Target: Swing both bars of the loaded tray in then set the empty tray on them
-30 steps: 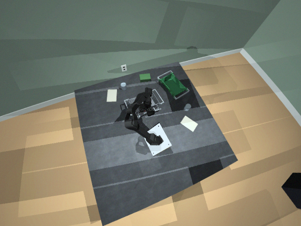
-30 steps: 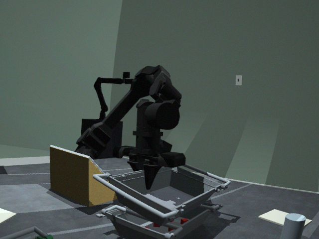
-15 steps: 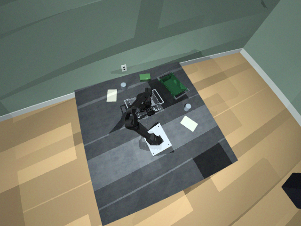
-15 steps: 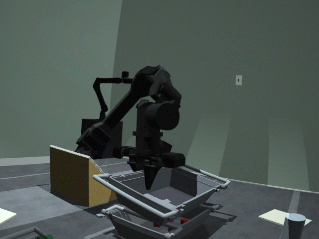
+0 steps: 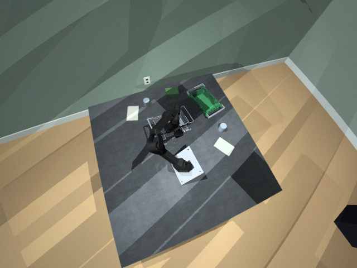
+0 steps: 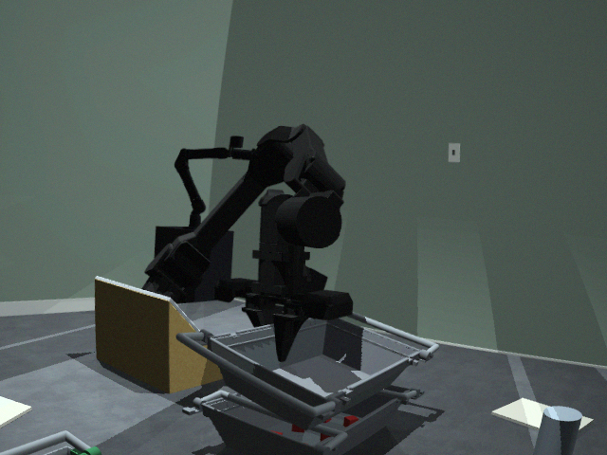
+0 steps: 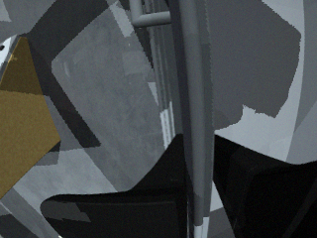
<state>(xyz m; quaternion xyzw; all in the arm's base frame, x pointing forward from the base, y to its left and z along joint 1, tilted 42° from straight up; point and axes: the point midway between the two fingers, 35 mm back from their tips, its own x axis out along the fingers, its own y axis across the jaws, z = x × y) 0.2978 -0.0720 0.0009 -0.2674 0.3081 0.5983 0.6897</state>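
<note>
My gripper tip is now 70 mm short of the grey tray, 20 mm below it and 10 mm to the left of it. The rest, counted from my gripper tip: green block: 390 mm ahead, 200 mm to the right, 80 mm below.
</note>
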